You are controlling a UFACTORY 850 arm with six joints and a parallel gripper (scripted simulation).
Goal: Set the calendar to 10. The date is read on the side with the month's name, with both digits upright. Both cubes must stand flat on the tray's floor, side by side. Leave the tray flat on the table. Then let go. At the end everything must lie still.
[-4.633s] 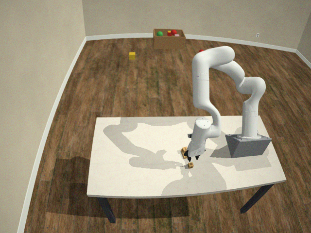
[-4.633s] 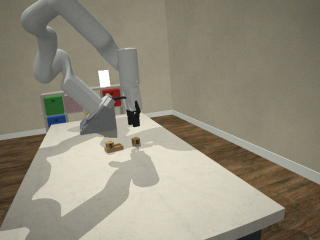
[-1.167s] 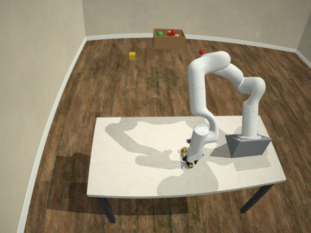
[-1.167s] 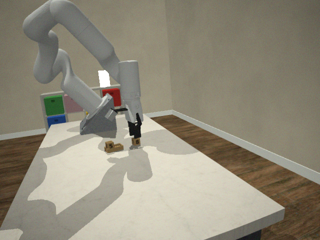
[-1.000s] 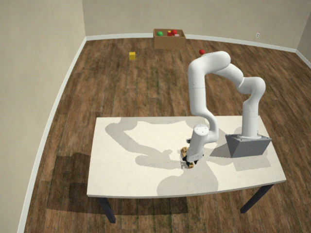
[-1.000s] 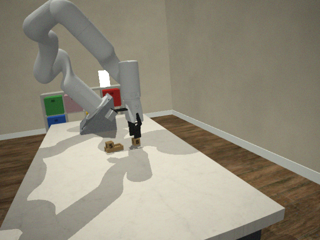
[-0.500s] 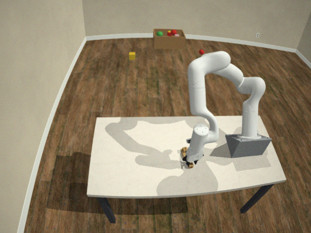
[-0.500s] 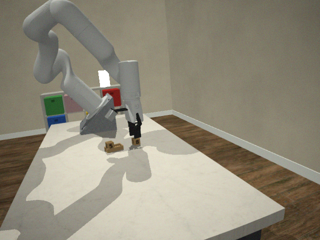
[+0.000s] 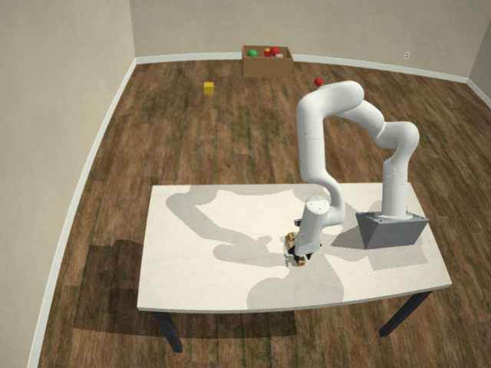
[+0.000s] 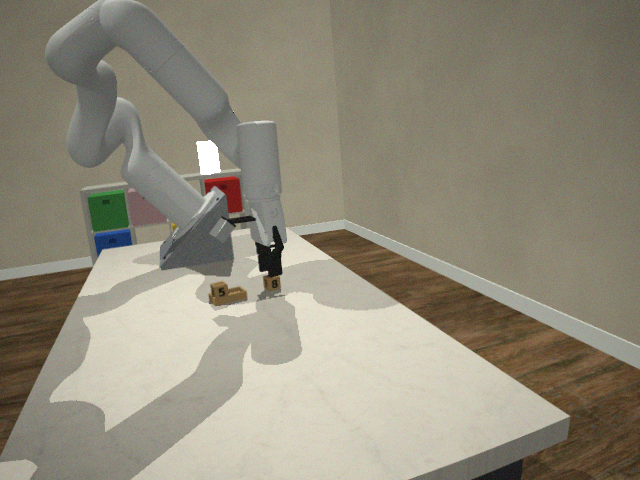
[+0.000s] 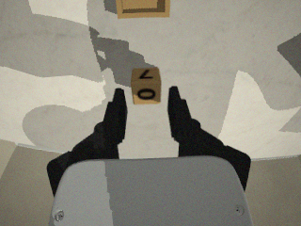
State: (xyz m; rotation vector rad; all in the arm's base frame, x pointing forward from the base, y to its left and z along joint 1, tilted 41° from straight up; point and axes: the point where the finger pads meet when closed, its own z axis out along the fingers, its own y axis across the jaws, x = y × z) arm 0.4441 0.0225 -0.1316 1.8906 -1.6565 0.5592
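My hand is 40 mm above the cube. Also, from my hand: wooden tray 110 mm to the right, 50 mm below, 10 mm ahead.
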